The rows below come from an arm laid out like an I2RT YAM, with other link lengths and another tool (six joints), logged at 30 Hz.
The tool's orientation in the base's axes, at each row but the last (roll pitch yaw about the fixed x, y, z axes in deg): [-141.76, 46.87, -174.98]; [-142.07, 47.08, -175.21]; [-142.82, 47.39, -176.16]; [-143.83, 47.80, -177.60]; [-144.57, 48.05, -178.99]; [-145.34, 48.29, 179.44]
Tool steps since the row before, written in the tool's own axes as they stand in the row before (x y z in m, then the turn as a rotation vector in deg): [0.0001, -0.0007, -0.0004, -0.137, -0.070, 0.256]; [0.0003, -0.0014, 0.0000, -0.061, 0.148, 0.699]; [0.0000, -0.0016, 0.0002, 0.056, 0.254, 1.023]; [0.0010, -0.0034, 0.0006, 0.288, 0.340, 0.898]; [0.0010, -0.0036, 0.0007, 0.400, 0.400, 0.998]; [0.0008, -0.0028, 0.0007, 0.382, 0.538, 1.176]
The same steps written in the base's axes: [-0.0006, -0.0004, 0.0004, 0.227, -0.194, -0.008]; [-0.0007, -0.0012, 0.0004, 0.536, -0.269, -0.393]; [-0.0005, -0.0014, 0.0005, 0.701, -0.370, -0.697]; [-0.0017, -0.0032, 0.0003, 0.502, -0.235, -0.835]; [-0.0017, -0.0034, 0.0003, 0.514, -0.244, -0.996]; [-0.0013, -0.0027, 0.0001, 0.694, -0.233, -1.132]
